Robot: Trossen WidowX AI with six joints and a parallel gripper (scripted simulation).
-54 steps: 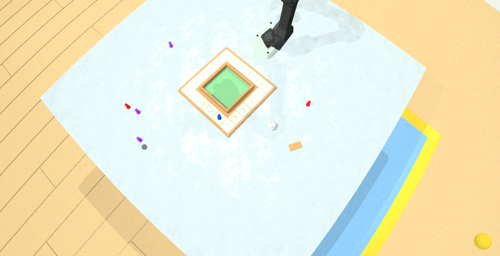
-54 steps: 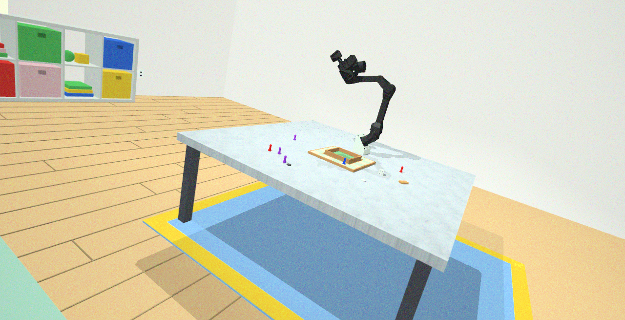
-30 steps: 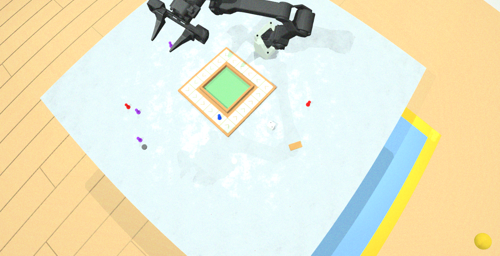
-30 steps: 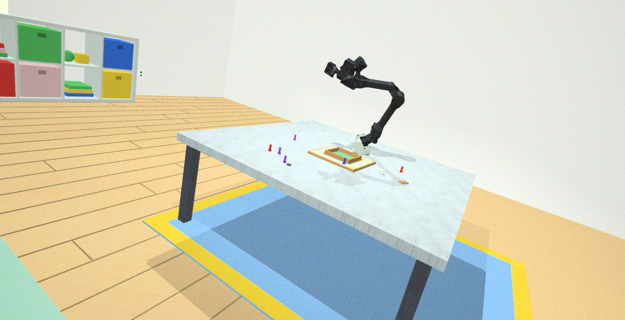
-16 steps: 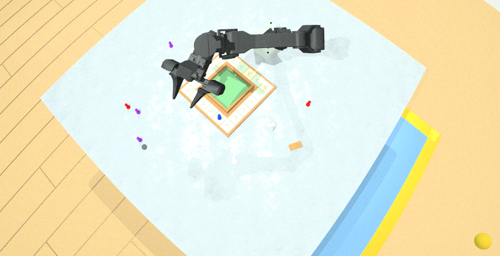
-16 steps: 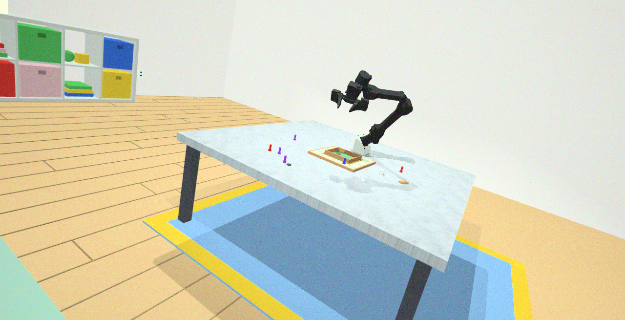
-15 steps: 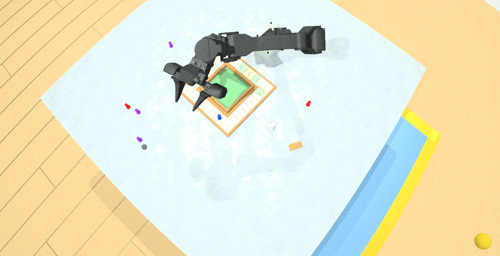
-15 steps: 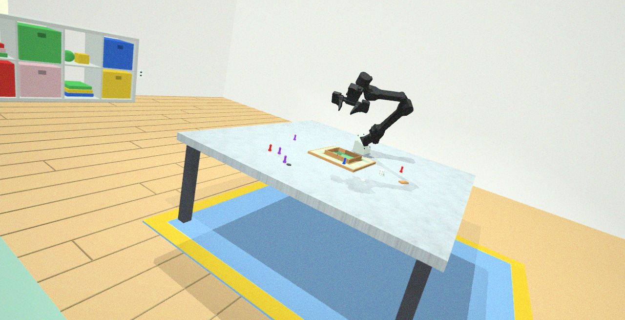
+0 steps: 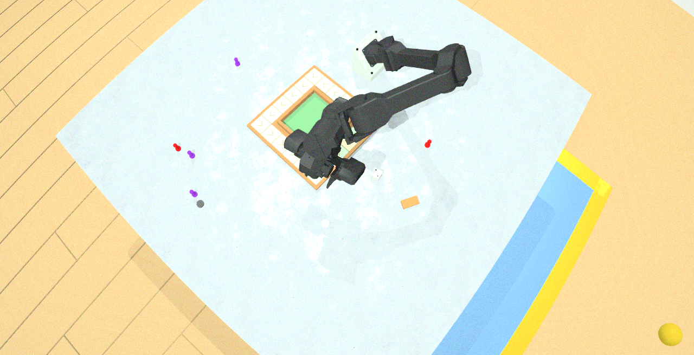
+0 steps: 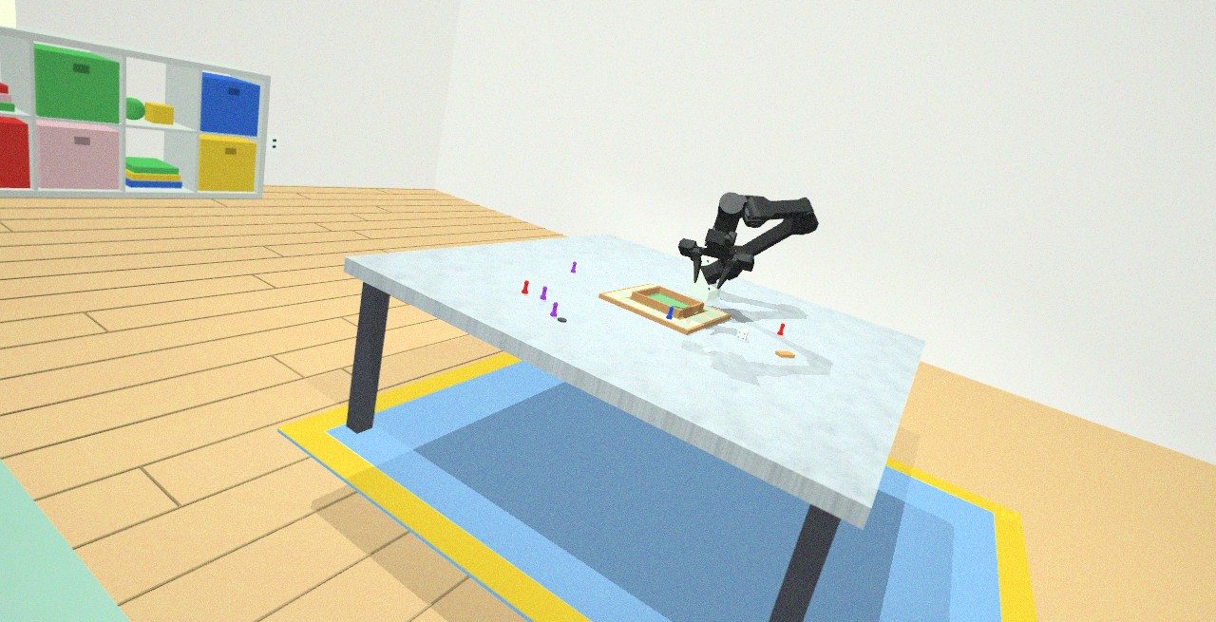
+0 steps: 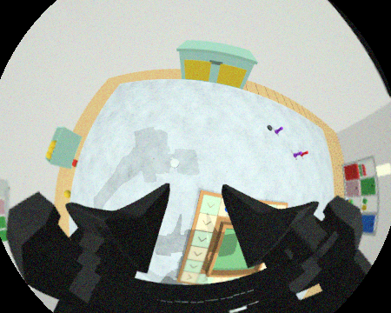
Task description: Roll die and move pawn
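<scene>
My gripper tip is 150 mm past the white die, 80 mm to the right of it and 130 mm above it. Round my gripper tip: green dice tray 150 mm behind, 160 mm to the right, 130 mm below; orange tile 160 mm behind, 200 mm to the left, 140 mm below; blue pawn 40 mm behind, 90 mm to the right, 110 mm below.
</scene>
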